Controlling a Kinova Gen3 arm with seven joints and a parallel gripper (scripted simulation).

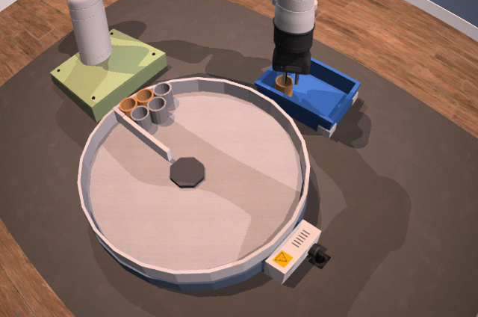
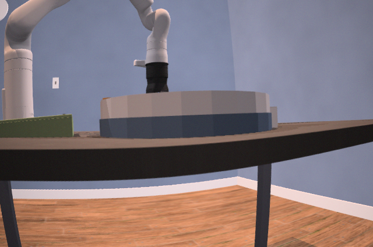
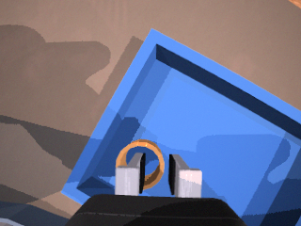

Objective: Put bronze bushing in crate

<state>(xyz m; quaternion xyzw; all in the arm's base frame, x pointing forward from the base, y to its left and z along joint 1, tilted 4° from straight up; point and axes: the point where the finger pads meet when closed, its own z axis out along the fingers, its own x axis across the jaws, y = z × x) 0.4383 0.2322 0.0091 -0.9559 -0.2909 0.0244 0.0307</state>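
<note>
Right now the blue crate is 40 mm ahead of my hand, 20 mm to the left of it and 40 mm below it. Also, from my hand: turning table (20 mm ahead, 310 mm to the right, 10 mm below).
</note>
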